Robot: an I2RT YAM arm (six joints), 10 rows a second.
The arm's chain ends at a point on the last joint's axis. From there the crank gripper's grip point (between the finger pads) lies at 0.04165 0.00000 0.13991 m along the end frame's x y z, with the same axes.
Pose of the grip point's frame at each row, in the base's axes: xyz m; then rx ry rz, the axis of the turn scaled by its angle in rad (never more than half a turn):
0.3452 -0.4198 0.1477 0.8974 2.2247 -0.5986
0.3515 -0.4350 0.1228 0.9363 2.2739 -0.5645
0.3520 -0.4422 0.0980 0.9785 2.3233 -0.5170
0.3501 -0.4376 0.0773 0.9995 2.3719 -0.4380
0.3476 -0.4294 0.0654 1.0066 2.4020 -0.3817
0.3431 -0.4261 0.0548 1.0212 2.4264 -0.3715
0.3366 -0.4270 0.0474 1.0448 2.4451 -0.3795
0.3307 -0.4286 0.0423 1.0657 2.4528 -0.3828
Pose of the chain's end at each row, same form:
0.3119 -0.3519 0.2726 0.8974 2.2247 -0.5986
0.3230 -0.3736 0.2521 0.9363 2.2739 -0.5645
0.3277 -0.3887 0.2316 0.9785 2.3233 -0.5170
0.3271 -0.3942 0.2148 0.9995 2.3719 -0.4380
0.3248 -0.3929 0.2049 1.0066 2.4020 -0.3817
0.3233 -0.3923 0.1954 1.0212 2.4264 -0.3715
0.3206 -0.3943 0.1888 1.0448 2.4451 -0.3795
0.3168 -0.3967 0.1841 1.0657 2.4528 -0.3828

